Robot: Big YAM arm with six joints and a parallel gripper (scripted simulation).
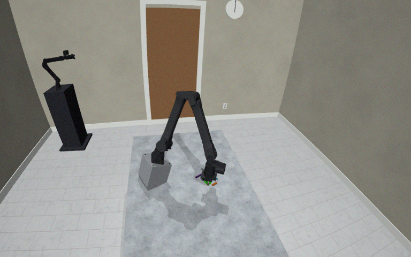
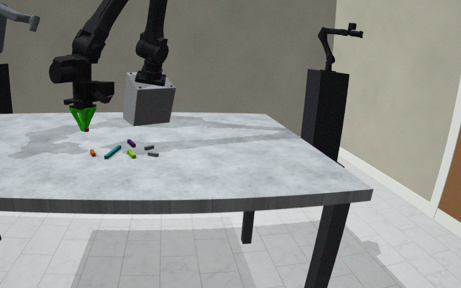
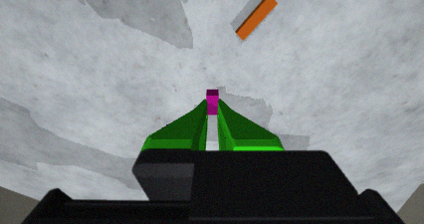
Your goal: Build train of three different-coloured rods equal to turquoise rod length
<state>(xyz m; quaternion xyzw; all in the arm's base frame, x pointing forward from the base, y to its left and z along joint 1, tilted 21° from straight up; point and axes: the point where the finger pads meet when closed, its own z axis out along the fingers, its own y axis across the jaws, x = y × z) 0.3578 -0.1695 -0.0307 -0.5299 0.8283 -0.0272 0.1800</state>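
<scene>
Now: the orange rod 6 cm below my hand, 6 cm ahead of it and 4 cm to the left of it. Also, from my hand: purple rod: 14 cm to the left, 6 cm below, 4 cm behind; then magenta rod: 1 cm to the left; then turquoise rod: 10 cm to the left, 6 cm below, 5 cm ahead.
</scene>
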